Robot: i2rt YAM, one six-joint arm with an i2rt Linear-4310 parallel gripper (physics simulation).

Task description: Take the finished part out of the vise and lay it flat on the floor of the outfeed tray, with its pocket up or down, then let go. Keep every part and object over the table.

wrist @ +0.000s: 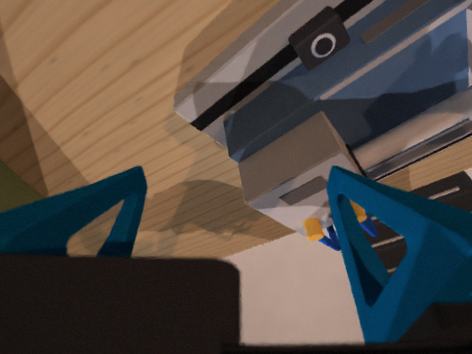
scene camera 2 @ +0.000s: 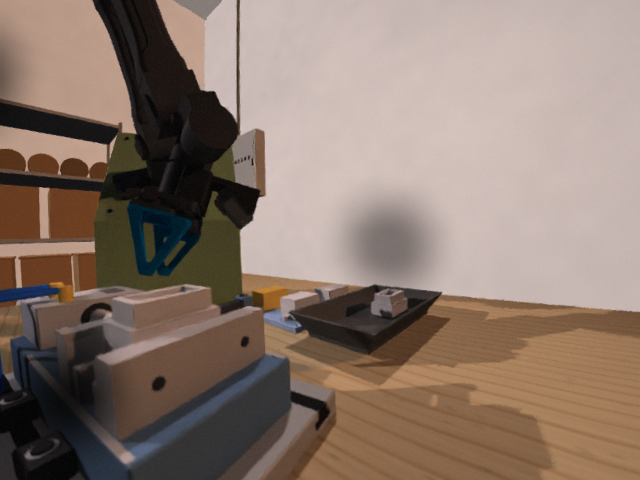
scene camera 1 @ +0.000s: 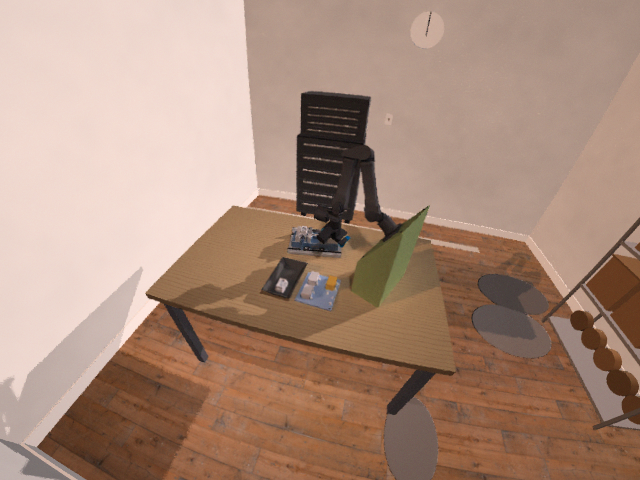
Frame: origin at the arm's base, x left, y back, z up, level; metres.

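Seen in the pictures: gripper, fingertip midpoint: (wrist: 236,176) (scene camera 2: 155,275) (scene camera 1: 335,241); arm's base, origin of the base link: (scene camera 1: 393,232).
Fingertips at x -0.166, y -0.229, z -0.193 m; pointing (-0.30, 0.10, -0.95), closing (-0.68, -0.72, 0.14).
Pixels of each thing's top centre, then the offset from my fingertips to it.
- pale finished part, middle of its top: (scene camera 2: 163,292) (scene camera 1: 303,228) dx -0.095, dy -0.171, dz +0.010 m
- grey vise, middle of its top: (wrist: 468,142) (scene camera 2: 117,304) (scene camera 1: 316,231) dx -0.094, dy -0.102, dz -0.006 m
- small pale part, middle of its top: (scene camera 2: 389,292) (scene camera 1: 281,282) dx +0.250, dy -0.257, dz -0.058 m
- light blue plate, middle of its top: (scene camera 2: 302,305) (scene camera 1: 318,289) dx +0.250, dy -0.081, dz -0.097 m
- orange block, middle of its top: (scene camera 2: 269,289) (scene camera 1: 331,280) dx +0.221, dy -0.022, dz -0.061 m
The pale finished part (scene camera 2: 164,308) sits between the jaws of the blue and grey vise (scene camera 1: 296,242) (scene camera 2: 217,413) (wrist: 270,122), with its pocket facing up. The part does not show in the wrist view. My gripper (scene camera 1: 344,240) (scene camera 2: 155,273) (wrist: 236,176) is open and empty, above and beyond the part in scene camera 2. In the wrist view its fingers are near the vise's end block. The black outfeed tray (scene camera 1: 287,270) (scene camera 2: 336,330) stands on the table apart from the vise. Another small pale part (scene camera 1: 281,284) (scene camera 2: 390,303) lies in it.
A tall green panel (scene camera 1: 392,263) (scene camera 2: 219,258) stands near the arm's base. A light blue plate (scene camera 1: 323,300) beside the tray carries an orange block (scene camera 1: 331,282) (scene camera 2: 269,298) and pale blocks. Blue nozzles with orange ends (scene camera 2: 64,292) (wrist: 313,229) stick out at the vise. A black cabinet (scene camera 1: 323,124) stands behind the table.
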